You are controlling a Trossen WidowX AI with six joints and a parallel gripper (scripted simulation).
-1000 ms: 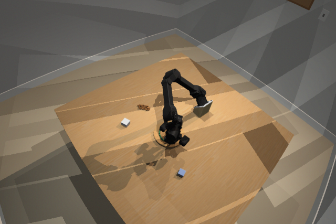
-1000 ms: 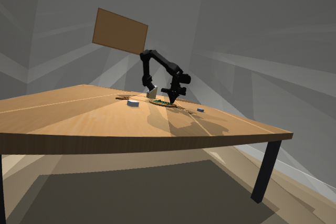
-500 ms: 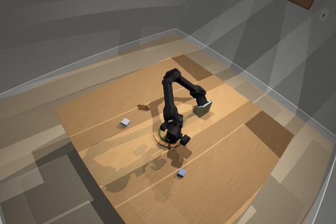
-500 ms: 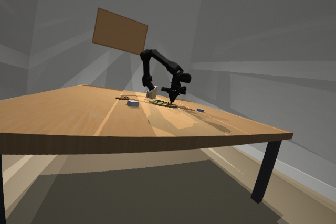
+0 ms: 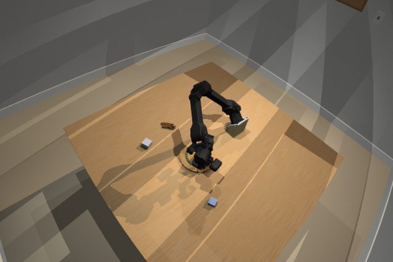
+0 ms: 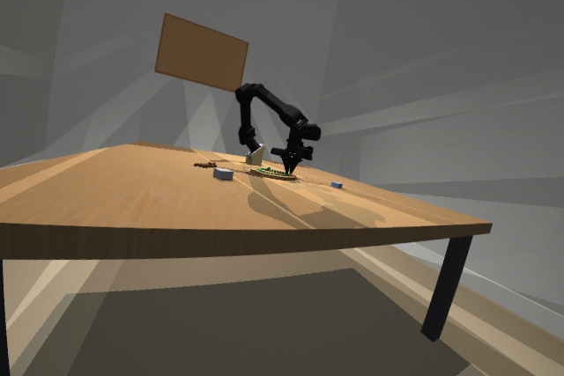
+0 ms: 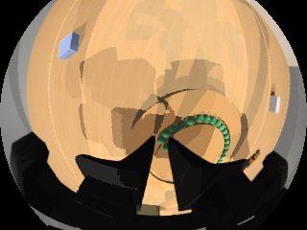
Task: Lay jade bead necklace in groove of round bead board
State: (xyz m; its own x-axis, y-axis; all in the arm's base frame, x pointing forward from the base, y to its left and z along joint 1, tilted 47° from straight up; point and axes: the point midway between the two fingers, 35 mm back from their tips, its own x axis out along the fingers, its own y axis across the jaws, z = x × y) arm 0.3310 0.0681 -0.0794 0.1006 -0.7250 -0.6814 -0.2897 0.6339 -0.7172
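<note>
Now: gripper tip 20 mm past the round wooden bead board, 60 mm to the left of it and 10 mm above it. From my gripper tip the other things lie so: blue block 80 mm ahead, 200 mm to the left, 10 mm below; pale grey block 190 mm ahead, 280 mm to the right.
</note>
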